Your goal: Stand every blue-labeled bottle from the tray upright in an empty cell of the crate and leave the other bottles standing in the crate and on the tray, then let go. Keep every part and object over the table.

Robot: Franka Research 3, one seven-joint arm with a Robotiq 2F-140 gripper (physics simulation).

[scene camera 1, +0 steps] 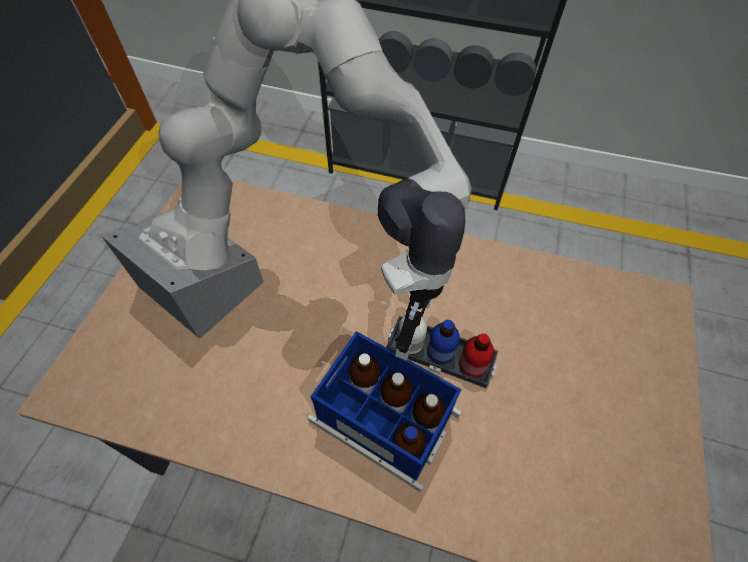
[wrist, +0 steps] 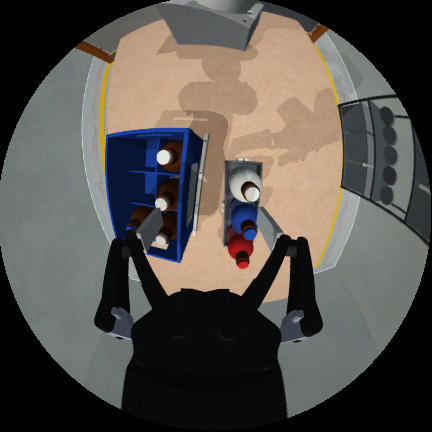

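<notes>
A blue bottle (scene camera 1: 443,345) (wrist: 243,216) stands in the middle of the dark tray (scene camera 1: 484,381) (wrist: 227,173), between a white bottle (scene camera 1: 417,341) (wrist: 244,182) and a red bottle (scene camera 1: 477,357) (wrist: 240,245). The blue crate (scene camera 1: 324,407) (wrist: 113,187) has three brown white-capped bottles in the row nearer the tray. A brown blue-capped bottle (scene camera 1: 409,443) (wrist: 138,218) stands in the right cell of the other row; that row's left and middle cells are empty. My gripper (scene camera 1: 403,351) (wrist: 208,215) is open and empty, above the crate and tray area. In the scene view it partly hides the white bottle.
Light rails (scene camera 1: 368,454) (wrist: 201,185) lie along the crate. The robot's grey base block (scene camera 1: 211,302) (wrist: 210,30) stands on the table (scene camera 1: 574,423) (wrist: 150,85) at the left in the scene view. A dark shelf rack (scene camera 1: 330,142) stands on the floor behind the table.
</notes>
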